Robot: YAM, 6 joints.
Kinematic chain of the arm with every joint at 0, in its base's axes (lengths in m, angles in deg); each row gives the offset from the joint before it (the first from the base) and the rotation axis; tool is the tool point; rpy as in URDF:
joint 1: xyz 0 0 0.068 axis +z
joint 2: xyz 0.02 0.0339 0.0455 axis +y
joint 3: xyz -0.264 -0.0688 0 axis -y
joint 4: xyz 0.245 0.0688 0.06 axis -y
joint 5: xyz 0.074 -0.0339 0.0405 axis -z
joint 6: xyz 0.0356 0 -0.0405 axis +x
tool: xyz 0 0 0 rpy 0 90 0
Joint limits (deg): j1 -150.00..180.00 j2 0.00..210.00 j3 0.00..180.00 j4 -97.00..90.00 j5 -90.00..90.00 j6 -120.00..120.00
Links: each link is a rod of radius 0.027 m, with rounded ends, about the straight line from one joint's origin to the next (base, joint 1, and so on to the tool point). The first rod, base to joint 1, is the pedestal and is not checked.
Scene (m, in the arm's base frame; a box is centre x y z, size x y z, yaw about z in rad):
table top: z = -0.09
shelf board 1: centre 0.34 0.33 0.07 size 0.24 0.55 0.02 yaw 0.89
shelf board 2: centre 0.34 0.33 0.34 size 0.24 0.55 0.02 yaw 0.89
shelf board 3: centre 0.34 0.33 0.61 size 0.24 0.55 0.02 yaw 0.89
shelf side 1: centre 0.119 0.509 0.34 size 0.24 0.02 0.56 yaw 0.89
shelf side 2: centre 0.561 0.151 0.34 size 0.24 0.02 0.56 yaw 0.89
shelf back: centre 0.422 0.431 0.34 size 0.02 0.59 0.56 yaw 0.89
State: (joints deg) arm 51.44 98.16 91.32 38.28 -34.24 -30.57
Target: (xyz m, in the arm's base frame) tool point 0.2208 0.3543 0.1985
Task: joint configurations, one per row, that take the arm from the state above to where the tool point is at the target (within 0.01 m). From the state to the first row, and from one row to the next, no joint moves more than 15 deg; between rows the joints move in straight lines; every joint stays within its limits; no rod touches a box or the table.
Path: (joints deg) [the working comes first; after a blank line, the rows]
Joints at the target: 55.20 109.04 62.34 31.26 -35.90 -30.57
Straight joint move there: touches shelf board 2.

1: 51.34 86.41 81.27 37.73 -35.95 -30.57
2: 51.24 74.66 71.22 37.18 -37.66 -30.57
3: 51.13 62.90 61.17 36.63 -39.37 -30.57
4: 53.20 66.10 49.79 32.92 -40.43 -30.57
5: 55.26 69.29 38.41 29.20 -41.49 -30.57
6: 57.32 72.48 27.02 25.49 -42.56 -30.57
7: 56.62 84.67 38.80 27.41 -40.34 -30.57
8: 55.91 96.86 50.57 29.34 -38.12 -30.57
9: 55.20 109.04 62.34 31.26 -35.90 -30.57

